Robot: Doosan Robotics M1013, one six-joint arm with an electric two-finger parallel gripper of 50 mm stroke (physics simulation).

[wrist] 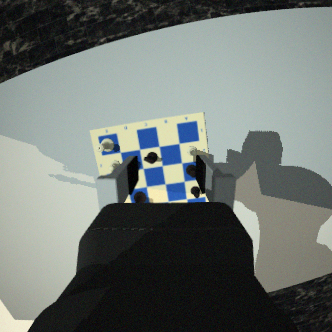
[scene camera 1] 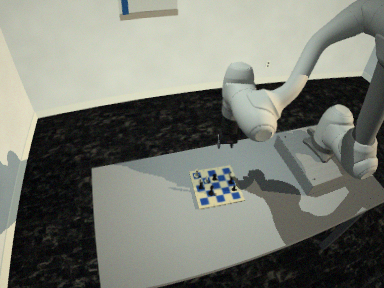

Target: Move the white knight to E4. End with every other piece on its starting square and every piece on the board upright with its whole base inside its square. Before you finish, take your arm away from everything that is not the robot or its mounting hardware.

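Pixels of known places: gripper, fingertip midpoint: [wrist: 166, 167] [scene camera 1: 224, 146]; arm's base at its link origin: [scene camera 1: 322, 146].
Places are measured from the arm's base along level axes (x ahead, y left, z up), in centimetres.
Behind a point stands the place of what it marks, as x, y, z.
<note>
The small blue-and-cream chessboard [scene camera 1: 212, 200] @[69.2, -3.3, -8.5] [wrist: 148, 137] @[61.4, -17.4, -8.5] lies on the table. A white piece [scene camera 1: 197, 174] @[69.1, -18.6, -6.8] [wrist: 106, 145] @[68.7, -19.2, -6.4] stands in the E1 corner, another white piece [wrist: 116, 164] @[69.1, -15.1, -7.8] stands beside it near the left finger, and one [wrist: 193, 150] @[54.7, -12.3, -5.5] stands near the A edge. A white piece [scene camera 1: 206, 180] @[66.8, -13.8, -7.2] also shows inside the board in the scene view. Which is the knight is too small to tell. Black pieces [scene camera 1: 211, 190] [wrist: 151, 157] stand among them. My gripper [scene camera 1: 225, 145] @[58.5, -15.0, 11.2] [wrist: 166, 167] @[58.5, -15.0, 11.2] is open and empty, high above the board; its fingers and body hide part of the board in the wrist view.
The grey table [scene camera 1: 150, 235] @[101.2, 0.8, -9.1] [wrist: 165, 75] @[54.0, -26.6, -9.1] surrounds the board. The robot's mounting block [scene camera 1: 315, 172] @[17.8, 11.1, -0.6] is at the table's right in the scene view. The arm's shadow falls on the table right of the board. Other black pieces [scene camera 1: 201, 185] [wrist: 195, 191] stand near the board's edges.
</note>
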